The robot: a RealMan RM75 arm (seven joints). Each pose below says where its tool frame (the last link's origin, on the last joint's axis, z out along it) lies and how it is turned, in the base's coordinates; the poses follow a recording.
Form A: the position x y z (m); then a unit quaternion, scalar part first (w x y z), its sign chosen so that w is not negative.
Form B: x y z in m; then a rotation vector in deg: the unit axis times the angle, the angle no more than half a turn. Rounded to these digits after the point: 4 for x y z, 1 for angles.
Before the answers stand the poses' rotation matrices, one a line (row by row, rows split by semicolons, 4 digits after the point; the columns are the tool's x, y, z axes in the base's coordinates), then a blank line. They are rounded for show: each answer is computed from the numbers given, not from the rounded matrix.
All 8 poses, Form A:
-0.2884, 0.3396, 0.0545, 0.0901, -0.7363, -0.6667, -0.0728
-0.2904, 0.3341, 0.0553, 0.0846, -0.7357, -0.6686, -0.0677
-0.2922, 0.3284, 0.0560, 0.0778, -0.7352, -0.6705, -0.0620
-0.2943, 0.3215, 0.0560, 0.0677, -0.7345, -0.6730, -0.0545
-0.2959, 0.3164, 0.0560, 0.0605, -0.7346, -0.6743, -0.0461
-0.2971, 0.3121, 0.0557, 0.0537, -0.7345, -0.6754, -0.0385
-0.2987, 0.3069, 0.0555, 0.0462, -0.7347, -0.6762, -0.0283
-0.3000, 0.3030, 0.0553, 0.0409, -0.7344, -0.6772, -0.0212
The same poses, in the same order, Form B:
0.1005 0.9949 -0.0129; 0.9686 -0.0948 0.2297; 0.2273 -0.0356 -0.9732
0.0968 0.9952 -0.0135; 0.9723 -0.0917 0.2150; 0.2127 -0.0340 -0.9765
0.0932 0.9956 -0.0132; 0.9763 -0.0887 0.1975; 0.1955 -0.0313 -0.9802
0.0882 0.9960 -0.0111; 0.9813 -0.0850 0.1728; 0.1712 -0.0261 -0.9849
0.0865 0.9962 -0.0139; 0.9850 -0.0834 0.1510; 0.1493 -0.0267 -0.9884
0.0847 0.9963 -0.0160; 0.9880 -0.0819 0.1309; 0.1291 -0.0269 -0.9913
0.0839 0.9963 -0.0209; 0.9910 -0.0812 0.1062; 0.1041 -0.0296 -0.9941
0.0820 0.9963 -0.0243; 0.9929 -0.0795 0.0888; 0.0865 -0.0314 -0.9958

-0.2884, 0.3396, 0.0545, -125.4, -113.6, -12.4
-0.2904, 0.3341, 0.0553, -125.7, -114.3, -11.6
-0.2922, 0.3284, 0.0560, -126.2, -115.1, -10.6
-0.2943, 0.3215, 0.0560, -126.8, -116.2, -9.4
-0.2959, 0.3164, 0.0560, -127.4, -116.9, -8.0
-0.2971, 0.3121, 0.0557, -127.9, -117.6, -6.7
-0.2987, 0.3069, 0.0555, -128.5, -118.3, -4.9
-0.3000, 0.3030, 0.0553, -128.9, -118.8, -3.7

